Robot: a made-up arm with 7 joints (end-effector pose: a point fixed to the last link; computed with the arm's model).
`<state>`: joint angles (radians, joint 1 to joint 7).
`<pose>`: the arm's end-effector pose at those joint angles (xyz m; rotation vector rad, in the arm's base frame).
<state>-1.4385 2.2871 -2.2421 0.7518 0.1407 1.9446 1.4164</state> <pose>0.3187 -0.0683 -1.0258 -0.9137 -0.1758 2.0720</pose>
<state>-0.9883 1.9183 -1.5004 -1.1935 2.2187 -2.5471 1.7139</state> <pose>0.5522 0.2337 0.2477 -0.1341 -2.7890 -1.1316</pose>
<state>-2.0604 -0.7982 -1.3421 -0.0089 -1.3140 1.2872 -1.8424</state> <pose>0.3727 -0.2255 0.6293 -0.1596 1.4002 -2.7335</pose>
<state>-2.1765 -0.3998 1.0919 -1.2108 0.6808 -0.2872 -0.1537</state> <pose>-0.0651 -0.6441 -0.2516 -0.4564 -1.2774 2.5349</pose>
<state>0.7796 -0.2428 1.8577 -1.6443 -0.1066 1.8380 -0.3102</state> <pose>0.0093 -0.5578 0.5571 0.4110 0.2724 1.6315</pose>
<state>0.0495 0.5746 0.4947 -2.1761 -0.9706 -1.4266 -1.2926</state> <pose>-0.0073 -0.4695 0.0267 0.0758 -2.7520 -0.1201</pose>
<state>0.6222 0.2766 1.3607 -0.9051 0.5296 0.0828 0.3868</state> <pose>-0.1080 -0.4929 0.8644 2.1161 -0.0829 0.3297</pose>
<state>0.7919 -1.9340 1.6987 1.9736 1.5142 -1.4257 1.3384</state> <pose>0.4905 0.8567 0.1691 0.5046 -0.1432 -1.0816</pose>
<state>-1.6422 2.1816 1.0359 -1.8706 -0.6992 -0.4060 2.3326</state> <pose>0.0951 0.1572 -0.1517 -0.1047 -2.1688 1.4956</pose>
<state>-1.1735 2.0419 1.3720 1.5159 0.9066 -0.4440 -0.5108</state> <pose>-0.7332 -0.6059 -0.2988 -1.9927 -0.1689 0.9746</pose>
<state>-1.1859 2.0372 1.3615 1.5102 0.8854 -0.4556 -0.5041</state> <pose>-0.7256 -0.6146 -0.2945 -2.0034 -0.1808 0.9943</pose>
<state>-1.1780 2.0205 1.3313 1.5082 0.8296 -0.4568 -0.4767</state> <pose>-0.7159 -0.6390 -0.2577 -2.0159 -0.1721 1.0722</pose>
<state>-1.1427 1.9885 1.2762 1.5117 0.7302 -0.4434 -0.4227</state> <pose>-0.6975 -0.6800 -0.1801 -2.0266 -0.1378 1.2231</pose>
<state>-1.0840 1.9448 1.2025 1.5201 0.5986 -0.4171 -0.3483</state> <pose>-0.6612 -0.7266 -0.0750 -2.0280 -0.0882 1.4266</pose>
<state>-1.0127 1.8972 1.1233 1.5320 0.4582 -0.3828 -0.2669</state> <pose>-0.6058 -0.7661 0.0316 -2.0154 -0.0418 1.6424</pose>
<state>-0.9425 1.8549 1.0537 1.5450 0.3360 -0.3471 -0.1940</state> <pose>-0.5444 -0.7917 0.1157 -1.9910 -0.0115 1.8278</pose>
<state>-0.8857 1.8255 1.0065 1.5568 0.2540 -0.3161 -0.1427</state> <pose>-0.4969 -0.8047 0.1672 -1.9647 0.0032 1.9511</pose>
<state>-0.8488 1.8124 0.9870 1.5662 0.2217 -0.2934 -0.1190</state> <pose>-0.4759 -0.8095 0.1892 -1.9459 0.0113 2.0023</pose>
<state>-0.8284 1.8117 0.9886 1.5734 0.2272 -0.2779 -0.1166</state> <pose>-0.4773 -0.8099 0.1926 -1.9366 0.0195 2.0004</pose>
